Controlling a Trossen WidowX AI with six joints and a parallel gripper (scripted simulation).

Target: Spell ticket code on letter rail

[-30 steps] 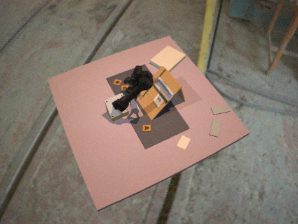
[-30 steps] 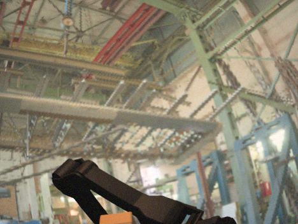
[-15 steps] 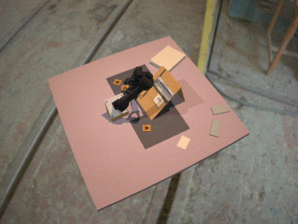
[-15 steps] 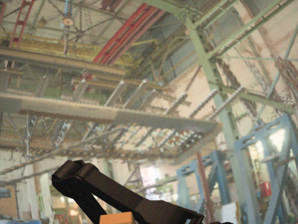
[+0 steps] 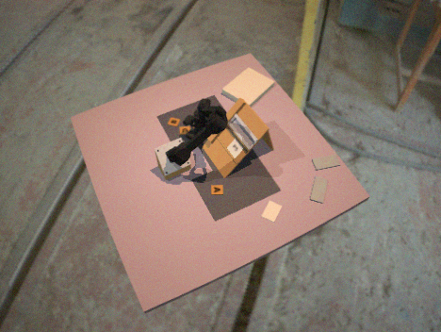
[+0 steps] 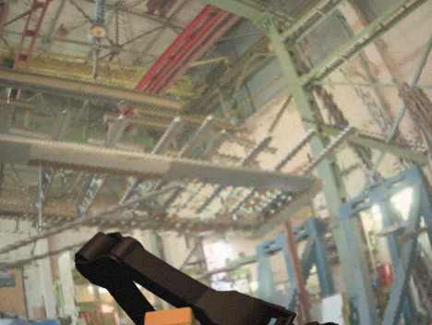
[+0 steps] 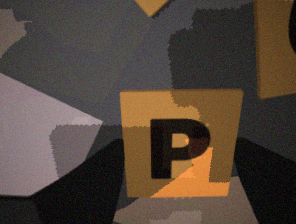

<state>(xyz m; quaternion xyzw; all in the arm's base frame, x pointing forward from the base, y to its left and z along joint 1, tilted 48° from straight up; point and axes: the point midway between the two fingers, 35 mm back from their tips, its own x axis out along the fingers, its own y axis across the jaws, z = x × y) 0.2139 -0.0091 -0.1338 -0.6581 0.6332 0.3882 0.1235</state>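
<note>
My gripper tip is 7 cm short of the white ticket, 24 cm to the left of it and 11 cm below it. From my gripper tip the other things lie so: orange tile right at my gripper tip; then cream slab 46 cm ahead, 16 cm to the left, 2 cm above.
</note>
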